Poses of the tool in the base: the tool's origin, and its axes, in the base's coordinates. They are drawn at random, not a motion.
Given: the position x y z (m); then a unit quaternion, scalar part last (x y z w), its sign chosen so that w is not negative.
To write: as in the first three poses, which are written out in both.
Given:
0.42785, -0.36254, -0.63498, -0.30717, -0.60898, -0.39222, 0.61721
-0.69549, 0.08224, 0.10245, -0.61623, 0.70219, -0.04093, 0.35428
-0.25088, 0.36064, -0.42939, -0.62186, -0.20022, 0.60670, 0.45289
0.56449, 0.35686, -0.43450, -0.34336, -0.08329, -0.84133, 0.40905
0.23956, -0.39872, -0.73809, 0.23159, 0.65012, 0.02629, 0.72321
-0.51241, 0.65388, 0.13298, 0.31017, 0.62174, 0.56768, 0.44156
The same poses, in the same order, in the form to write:
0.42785, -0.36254, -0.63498, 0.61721, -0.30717, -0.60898, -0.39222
-0.69549, 0.08224, 0.10245, 0.35428, -0.61623, 0.70219, -0.04093
-0.25088, 0.36064, -0.42939, 0.45289, -0.62186, -0.20022, 0.60670
0.56449, 0.35686, -0.43450, 0.40905, -0.34336, -0.08329, -0.84133
0.23956, -0.39872, -0.73809, 0.72321, 0.23159, 0.65012, 0.02629
-0.51241, 0.65388, 0.13298, 0.44156, 0.31017, 0.62174, 0.56768

